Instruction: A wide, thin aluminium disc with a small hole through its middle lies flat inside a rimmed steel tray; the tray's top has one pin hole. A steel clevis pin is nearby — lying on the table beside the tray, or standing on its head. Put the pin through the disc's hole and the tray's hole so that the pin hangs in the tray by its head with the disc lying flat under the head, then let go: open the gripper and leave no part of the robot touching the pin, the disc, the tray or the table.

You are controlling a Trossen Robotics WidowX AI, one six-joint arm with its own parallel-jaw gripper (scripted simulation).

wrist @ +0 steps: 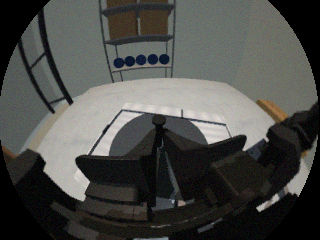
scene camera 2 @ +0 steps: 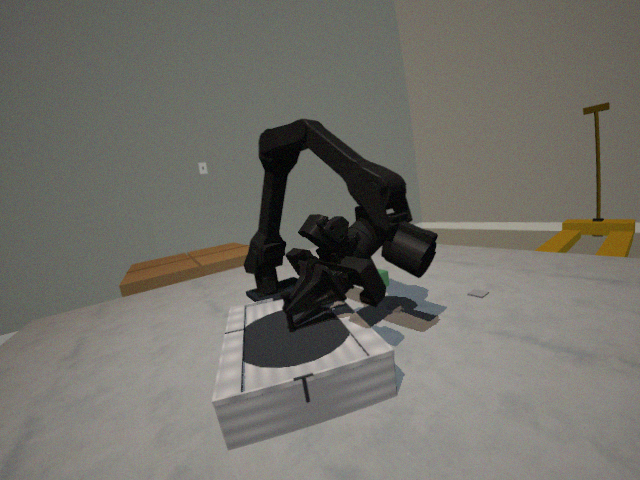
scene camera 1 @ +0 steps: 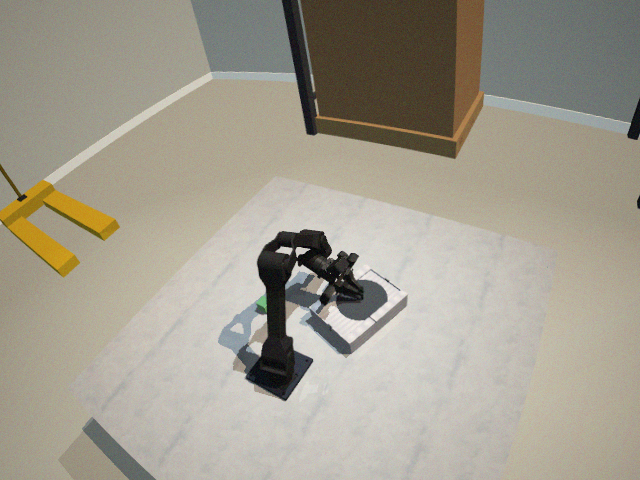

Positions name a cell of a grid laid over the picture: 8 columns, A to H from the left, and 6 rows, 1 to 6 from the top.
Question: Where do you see a rimmed steel tray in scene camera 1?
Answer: At E5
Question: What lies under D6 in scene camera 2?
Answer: A rimmed steel tray.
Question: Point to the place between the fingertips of my gripper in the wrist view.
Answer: D4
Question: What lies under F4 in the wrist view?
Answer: A rimmed steel tray.
